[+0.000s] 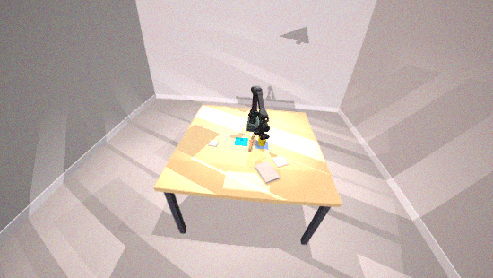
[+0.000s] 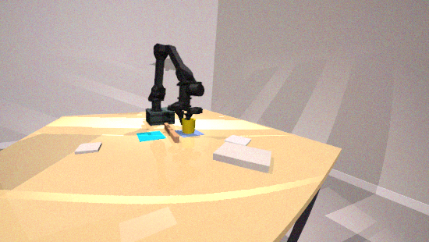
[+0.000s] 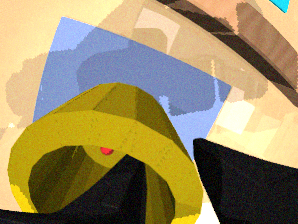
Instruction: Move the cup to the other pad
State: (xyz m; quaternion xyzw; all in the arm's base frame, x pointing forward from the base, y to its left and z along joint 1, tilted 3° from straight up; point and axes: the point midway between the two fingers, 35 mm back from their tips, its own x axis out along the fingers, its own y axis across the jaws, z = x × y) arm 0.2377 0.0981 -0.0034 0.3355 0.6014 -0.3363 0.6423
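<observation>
Right now the red marble is 3 cm ahead of my gripper tip, 2 cm to the left of it and 2 cm below it. Also, from my gripper tip: blue pad 4 cm below, 3 cm ahead, 2 cm to the left; then yellow cup 2 cm ahead, 1 cm to the left; then blue marble 3 cm ahead, 2 cm below, 1 cm to the left.
</observation>
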